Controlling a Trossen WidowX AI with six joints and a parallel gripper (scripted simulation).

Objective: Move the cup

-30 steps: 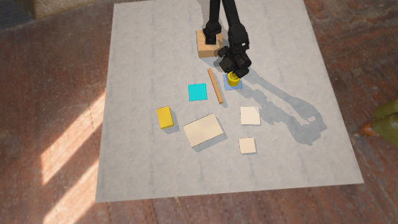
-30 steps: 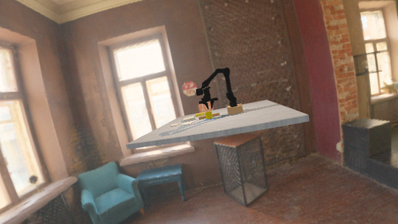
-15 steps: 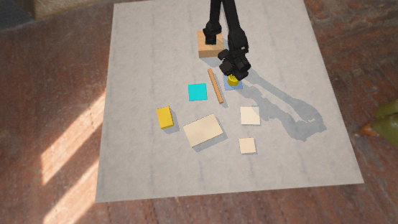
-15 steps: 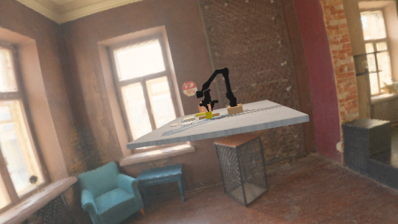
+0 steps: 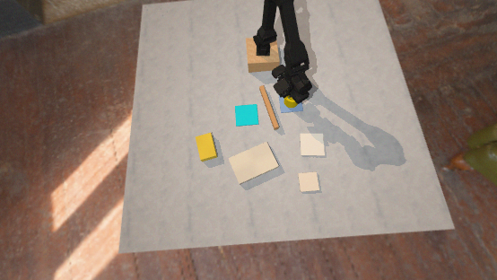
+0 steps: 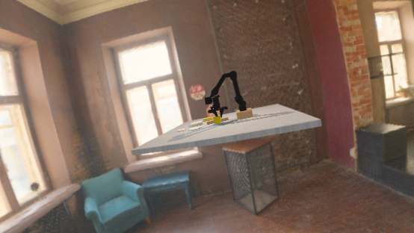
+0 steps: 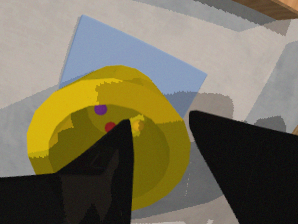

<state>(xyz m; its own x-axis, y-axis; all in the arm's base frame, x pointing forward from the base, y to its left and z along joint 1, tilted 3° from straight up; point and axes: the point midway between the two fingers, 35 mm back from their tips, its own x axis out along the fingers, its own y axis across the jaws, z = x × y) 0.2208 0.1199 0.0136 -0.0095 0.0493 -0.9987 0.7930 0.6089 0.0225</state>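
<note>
Now: the yellow cup 2 cm ahead of my gripper tip, 2 cm to the left of it and 1 cm below it. From my gripper tip the other things lie so: cyan pad 9 cm ahead, 19 cm to the right, 5 cm below; then light blue pad 2 cm ahead, 2 cm to the left, 5 cm below; then wooden stick 5 cm ahead, 8 cm to the right, 4 cm below.
</note>
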